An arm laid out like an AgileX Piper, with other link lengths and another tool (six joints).
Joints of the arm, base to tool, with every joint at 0 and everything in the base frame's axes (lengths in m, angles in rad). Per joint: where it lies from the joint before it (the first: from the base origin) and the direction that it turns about. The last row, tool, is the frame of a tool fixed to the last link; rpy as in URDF.
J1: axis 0 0 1 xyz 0 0 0.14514
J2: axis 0 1 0 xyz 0 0 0
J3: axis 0 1 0 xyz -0.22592 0 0.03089
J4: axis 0.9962 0 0.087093 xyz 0.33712 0 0.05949
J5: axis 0 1 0 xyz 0 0 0
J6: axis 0.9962 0 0.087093 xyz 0.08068 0 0.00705
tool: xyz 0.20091 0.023 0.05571 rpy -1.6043 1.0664 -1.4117
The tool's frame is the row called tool.
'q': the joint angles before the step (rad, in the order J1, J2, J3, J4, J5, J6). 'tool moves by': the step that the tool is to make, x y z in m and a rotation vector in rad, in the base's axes. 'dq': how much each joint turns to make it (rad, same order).
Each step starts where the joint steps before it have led.
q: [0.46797 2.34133 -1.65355 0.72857 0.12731 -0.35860]
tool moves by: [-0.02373 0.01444 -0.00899 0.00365 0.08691 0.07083]
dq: [0.00000 -0.01526 0.00002 0.00004 0.12293 -0.00449]
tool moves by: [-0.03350 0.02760 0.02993 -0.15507 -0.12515 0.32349]
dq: [0.00000 -0.07403 -0.00001 -0.00486 0.14075 -0.34748]
